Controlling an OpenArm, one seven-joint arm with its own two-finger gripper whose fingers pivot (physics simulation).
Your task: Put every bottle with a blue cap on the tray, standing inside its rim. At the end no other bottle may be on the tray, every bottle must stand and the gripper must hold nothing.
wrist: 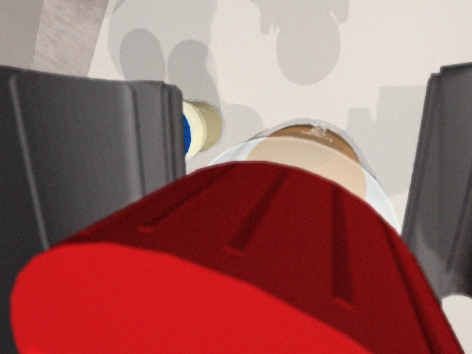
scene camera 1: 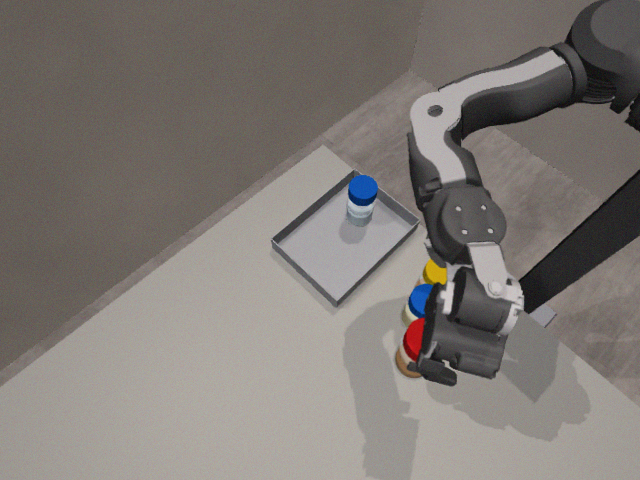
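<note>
My gripper (scene camera 1: 422, 360) (wrist: 280, 198) is shut on the red-capped bottle (scene camera 1: 412, 346) (wrist: 300, 200), which has brown contents. It holds this bottle above the table, with the cap filling much of the wrist view. A blue-capped bottle (scene camera 1: 362, 198) stands inside the tray (scene camera 1: 305, 269) near its far corner. A second blue-capped bottle (scene camera 1: 419, 304) (wrist: 206, 127), with pale yellow contents, stands on the table, partly hidden by the gripper in the scene view and by a finger in the wrist view. A yellow-capped bottle (scene camera 1: 434, 272) is behind it, partly hidden by the arm.
The grey table (scene camera 1: 206, 361) extends to the left and front of the gripper. The tray's low rim stands close to its far edge. The yellow-capped bottle and the second blue-capped bottle are close together, between the tray and the gripper. Shadows of the arm fall across the table.
</note>
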